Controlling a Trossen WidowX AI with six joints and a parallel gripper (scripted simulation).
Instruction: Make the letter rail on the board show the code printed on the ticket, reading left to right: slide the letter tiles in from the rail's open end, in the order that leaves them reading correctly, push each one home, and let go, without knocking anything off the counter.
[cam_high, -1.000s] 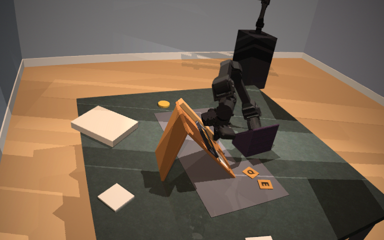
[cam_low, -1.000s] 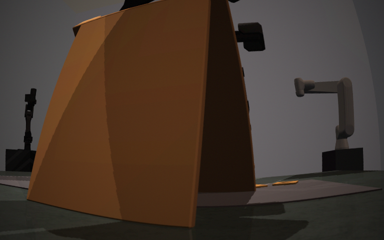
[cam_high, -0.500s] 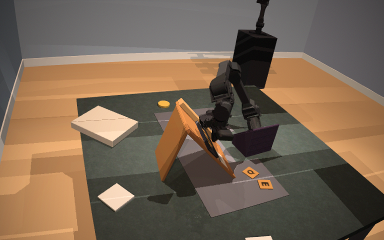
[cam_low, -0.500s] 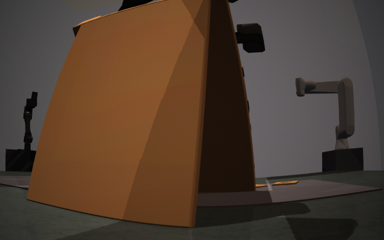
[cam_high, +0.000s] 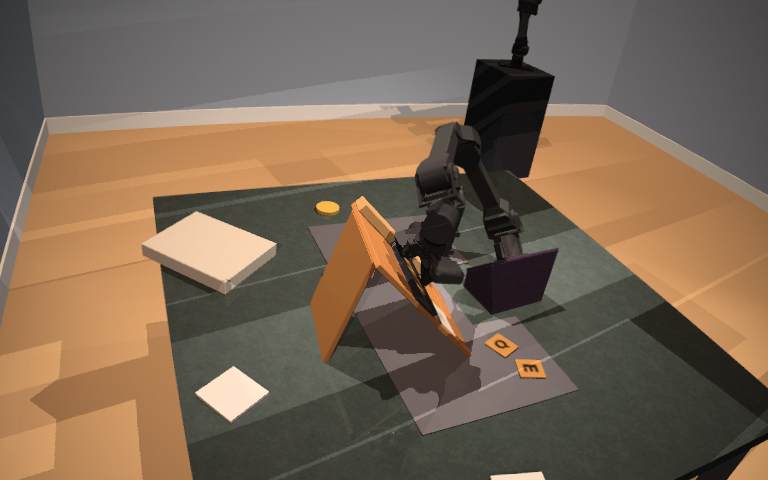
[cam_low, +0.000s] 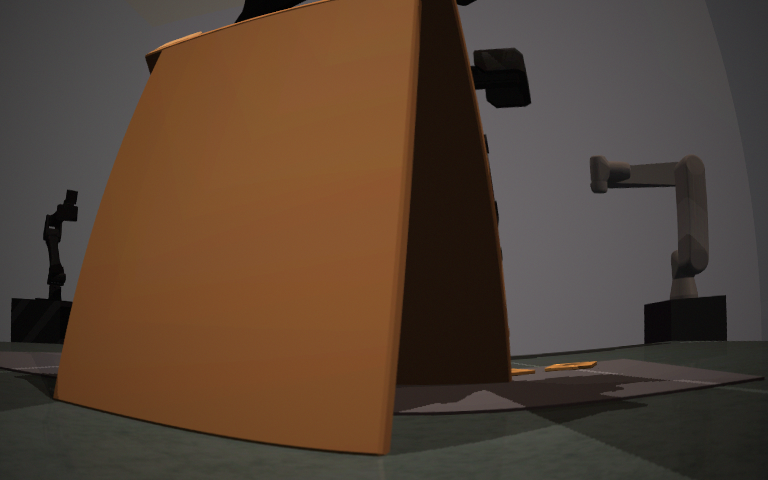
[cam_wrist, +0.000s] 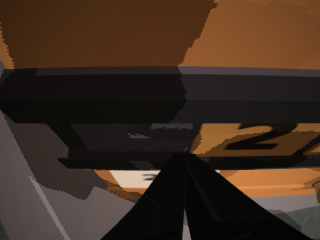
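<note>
Right now my gripper tip is 40 mm to the left of the orange tile marked 2 and 10 mm above it. Round my gripper tip: white ticket 80 mm below, 50 mm behind, 20 mm to the left; cream box 480 mm to the right, 340 mm ahead, 140 mm below; grey mat 160 mm below, 150 mm behind, 120 mm to the right.
</note>
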